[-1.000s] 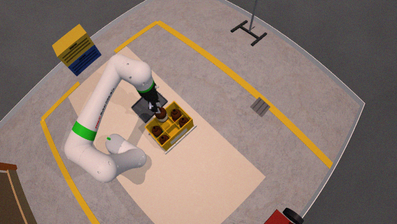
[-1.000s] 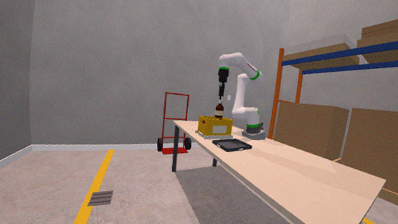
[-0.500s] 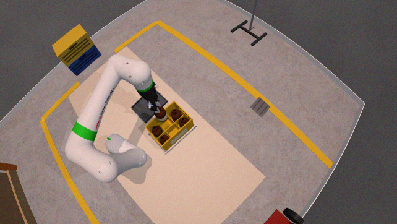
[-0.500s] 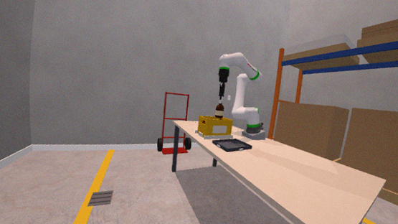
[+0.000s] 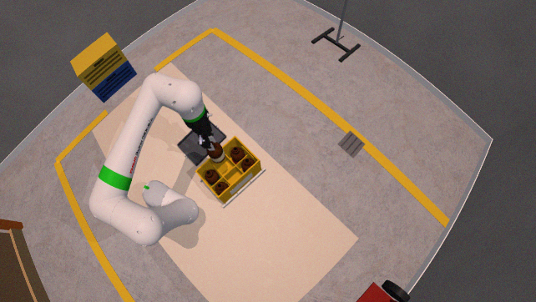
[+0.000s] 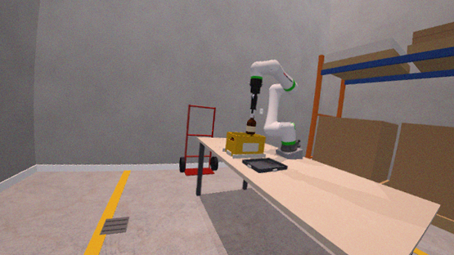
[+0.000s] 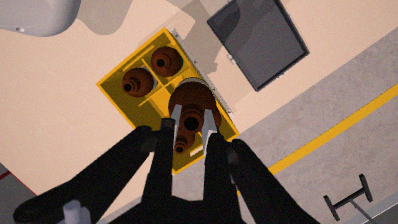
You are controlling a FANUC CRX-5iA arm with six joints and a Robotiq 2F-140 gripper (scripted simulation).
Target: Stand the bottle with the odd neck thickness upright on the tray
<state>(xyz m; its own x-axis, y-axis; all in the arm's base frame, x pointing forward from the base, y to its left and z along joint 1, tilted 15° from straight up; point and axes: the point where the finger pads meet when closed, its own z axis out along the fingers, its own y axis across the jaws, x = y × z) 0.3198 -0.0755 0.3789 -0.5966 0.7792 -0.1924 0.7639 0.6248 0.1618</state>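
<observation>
Now: the brown bottle 9 cm below my hand. From my hand the other things lie so: yellow crate (1 cm behind, 6 cm to the right, 27 cm below); then dark tray (3 cm ahead, 23 cm to the left, 34 cm below).
</observation>
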